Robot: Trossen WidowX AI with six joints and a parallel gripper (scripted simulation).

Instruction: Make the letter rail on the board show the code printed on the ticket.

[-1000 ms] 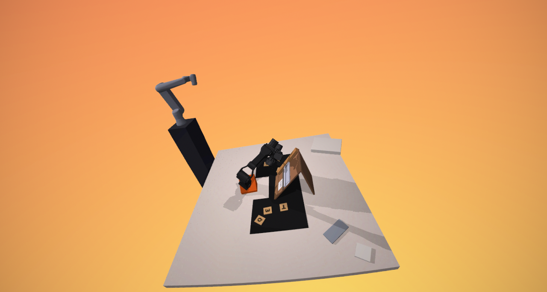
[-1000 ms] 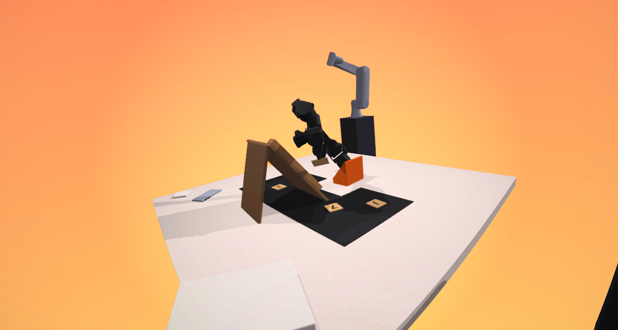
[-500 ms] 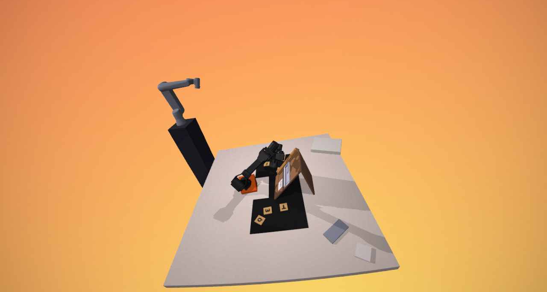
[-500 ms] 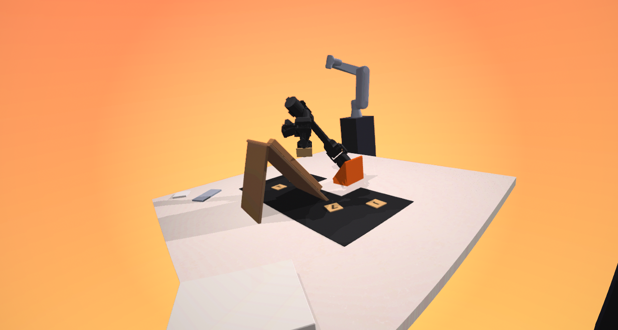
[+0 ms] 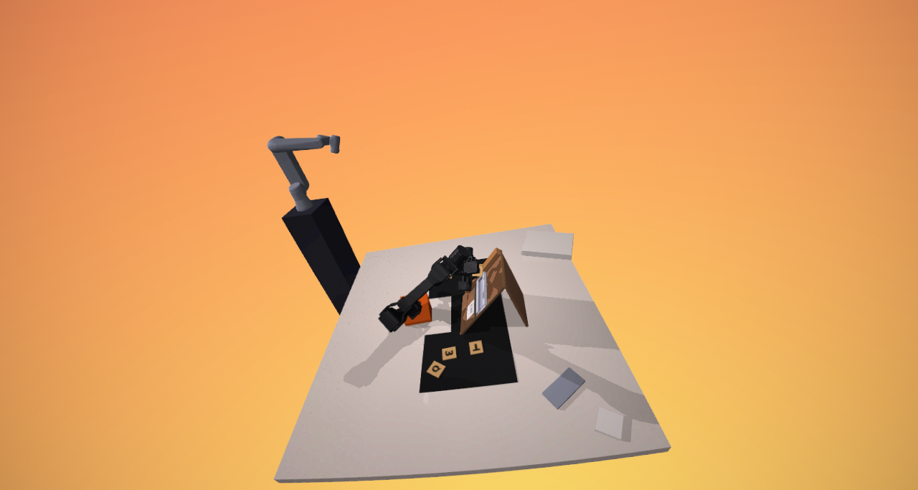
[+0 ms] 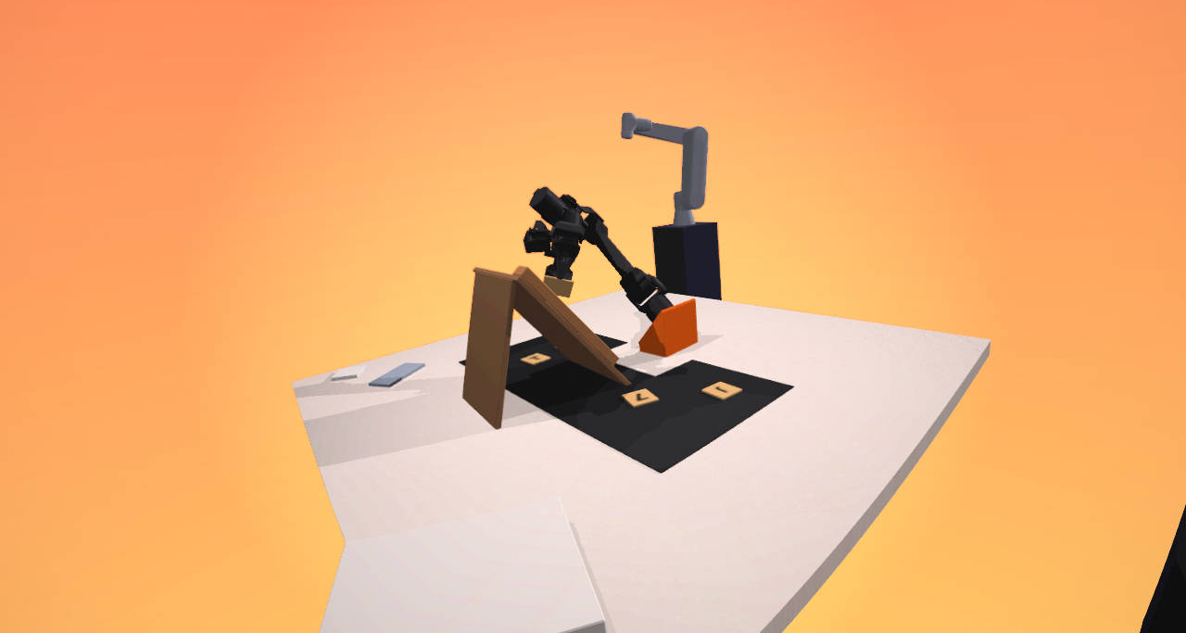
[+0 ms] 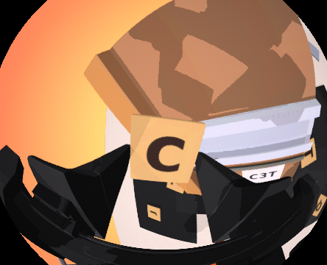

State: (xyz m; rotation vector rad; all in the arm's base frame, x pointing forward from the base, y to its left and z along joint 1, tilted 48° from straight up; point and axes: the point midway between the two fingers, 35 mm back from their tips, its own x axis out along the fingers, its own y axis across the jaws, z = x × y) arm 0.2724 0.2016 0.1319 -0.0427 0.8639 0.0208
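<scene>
The white ticket lies 150 mm below my gripper tip, 90 mm to the right of it and 50 mm behind it. Also, from my gripper tip: black mat: 230 mm below, 130 mm behind, 40 mm to the right; grey slab: 420 mm to the right, 300 mm ahead, 230 mm below; white block: 430 mm to the left, 380 mm ahead, 210 mm below.
</scene>
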